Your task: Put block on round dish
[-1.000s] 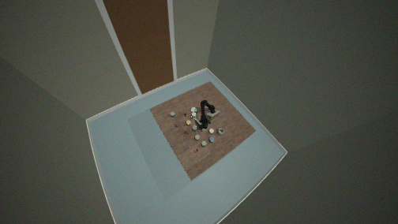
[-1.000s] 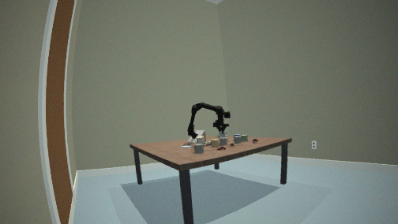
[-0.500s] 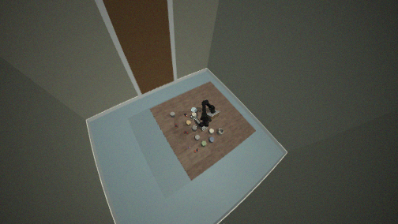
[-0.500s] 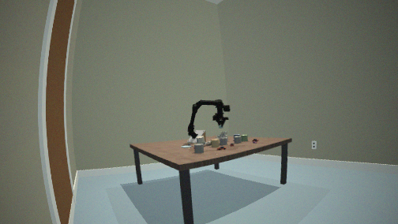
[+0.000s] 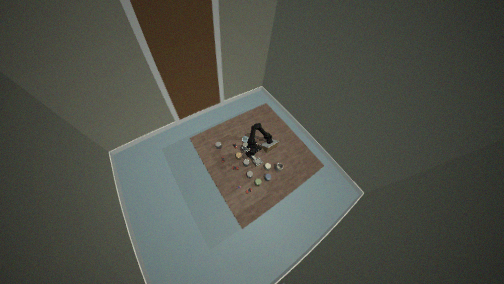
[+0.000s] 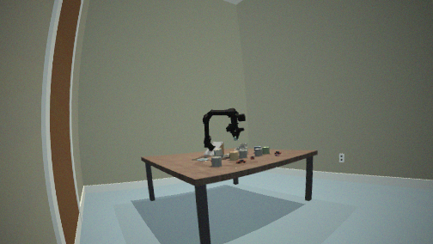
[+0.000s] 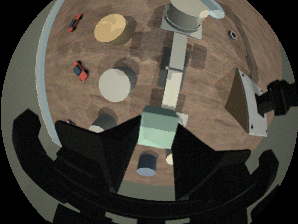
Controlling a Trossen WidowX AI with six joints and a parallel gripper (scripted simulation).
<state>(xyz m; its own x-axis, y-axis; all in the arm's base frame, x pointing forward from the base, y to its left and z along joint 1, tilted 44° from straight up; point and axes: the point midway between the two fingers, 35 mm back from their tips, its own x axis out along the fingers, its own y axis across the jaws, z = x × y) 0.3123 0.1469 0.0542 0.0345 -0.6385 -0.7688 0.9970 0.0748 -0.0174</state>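
My gripper tip is now 30 cm to the left of the round dish, 16 cm above it and 9 cm past it. The rest, counted from my gripper tip: pale green block (1 cm above).
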